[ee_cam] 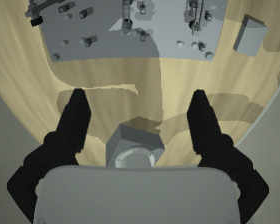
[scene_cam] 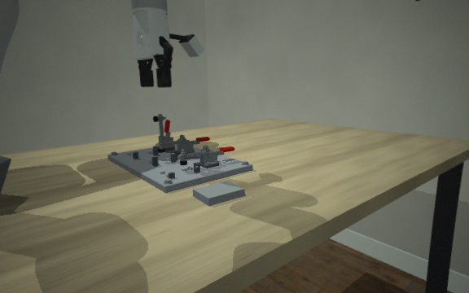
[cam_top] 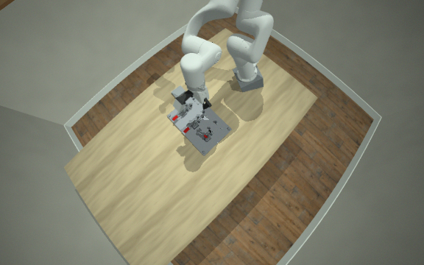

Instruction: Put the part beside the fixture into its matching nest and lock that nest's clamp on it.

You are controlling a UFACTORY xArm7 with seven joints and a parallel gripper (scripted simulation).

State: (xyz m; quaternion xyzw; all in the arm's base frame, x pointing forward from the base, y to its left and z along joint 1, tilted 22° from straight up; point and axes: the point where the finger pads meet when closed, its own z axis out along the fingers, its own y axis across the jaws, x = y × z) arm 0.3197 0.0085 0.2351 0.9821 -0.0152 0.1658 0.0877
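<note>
The part lies 24 cm to the right of my hand, 20 cm below it and 1 cm behind it. The rest, counted from my hand: grey fixture plate 20 cm below, 5 cm ahead, 2 cm to the left.
</note>
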